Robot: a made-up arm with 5 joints.
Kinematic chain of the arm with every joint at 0, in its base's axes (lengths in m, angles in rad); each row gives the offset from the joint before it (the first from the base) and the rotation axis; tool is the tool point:
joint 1: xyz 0 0 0.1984 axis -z
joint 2: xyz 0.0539 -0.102 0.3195 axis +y
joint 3: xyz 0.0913 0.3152 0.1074 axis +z
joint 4: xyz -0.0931 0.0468 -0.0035 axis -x
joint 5: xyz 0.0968 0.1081 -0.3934 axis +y
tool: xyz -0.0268 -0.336 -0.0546
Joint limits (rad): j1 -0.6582..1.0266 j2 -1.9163..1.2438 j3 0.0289..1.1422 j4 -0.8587..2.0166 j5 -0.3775..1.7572
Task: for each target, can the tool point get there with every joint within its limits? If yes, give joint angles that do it. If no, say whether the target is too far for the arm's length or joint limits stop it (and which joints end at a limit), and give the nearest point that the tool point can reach.
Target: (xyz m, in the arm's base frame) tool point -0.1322 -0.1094 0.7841
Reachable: yes | joints 0.4354 -0.7147 0.1188 1.4528 1.2266
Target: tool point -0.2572 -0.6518 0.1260
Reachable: no: joint limits stop it (at a limit: joint 1, joint 2, joint 5) | nearest point -0.0030 -0.3668 0.2874 | short by 0.415 m
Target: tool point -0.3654 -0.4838 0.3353
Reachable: no: joint limits stop it (at a limit: joint 1, joint 2, joint 3, joint 4) | nearest point -0.3255 -0.3148 0.4286 | short by 0.197 m
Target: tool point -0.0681 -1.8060 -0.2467
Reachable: no: too far | nearest point 0.2056 -0.4794 0.3035 | short by 1.462 m
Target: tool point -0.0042 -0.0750 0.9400
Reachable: yes | joints -0.0756 -0.9672 0.8091 1.4701 1.2762
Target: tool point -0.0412 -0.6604 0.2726
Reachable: no: joint limits stop it (at a limit: joint 1, joint 2, joint 5) | nearest point 0.0754 -0.4461 0.3433 | short by 0.254 m
